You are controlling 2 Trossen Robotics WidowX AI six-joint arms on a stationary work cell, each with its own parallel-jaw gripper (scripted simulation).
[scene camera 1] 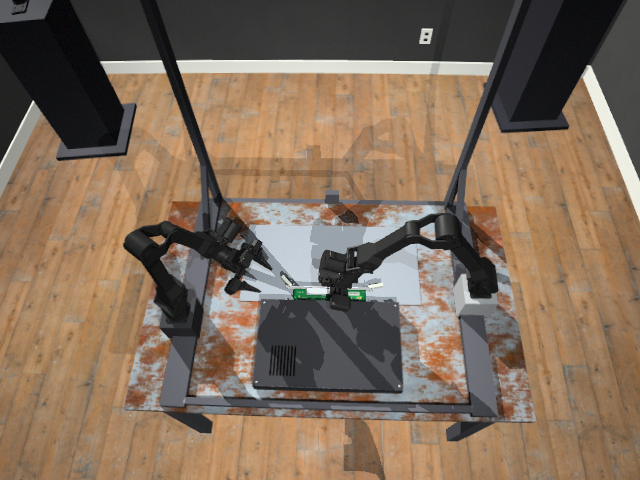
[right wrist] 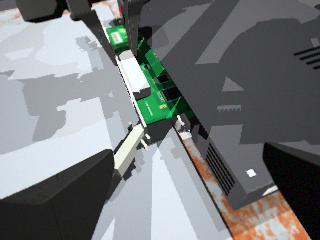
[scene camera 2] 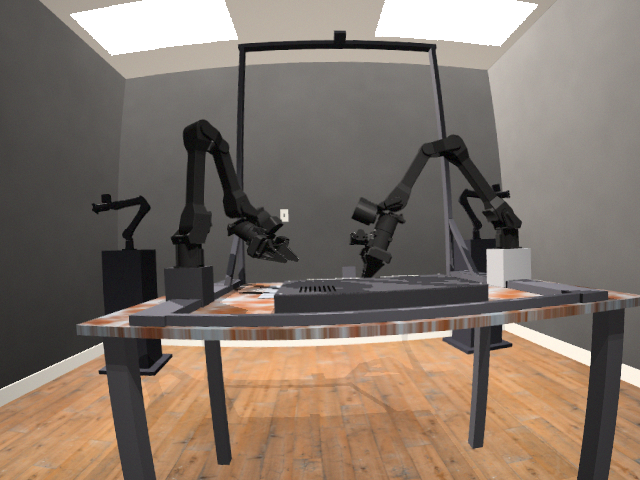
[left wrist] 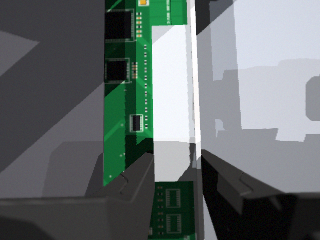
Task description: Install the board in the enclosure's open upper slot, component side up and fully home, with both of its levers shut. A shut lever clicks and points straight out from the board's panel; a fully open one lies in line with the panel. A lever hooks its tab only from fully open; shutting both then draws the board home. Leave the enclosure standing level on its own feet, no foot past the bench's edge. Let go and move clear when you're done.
Labels:
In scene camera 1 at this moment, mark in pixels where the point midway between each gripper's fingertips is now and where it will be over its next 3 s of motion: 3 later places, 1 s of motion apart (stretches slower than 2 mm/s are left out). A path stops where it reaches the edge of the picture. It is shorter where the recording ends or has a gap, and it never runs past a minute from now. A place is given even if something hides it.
My left gripper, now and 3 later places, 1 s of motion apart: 329, 291; 345, 284; 380, 283; 381, 287
My right gripper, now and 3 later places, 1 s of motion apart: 266, 280; 279, 273; 282, 278; 282, 280

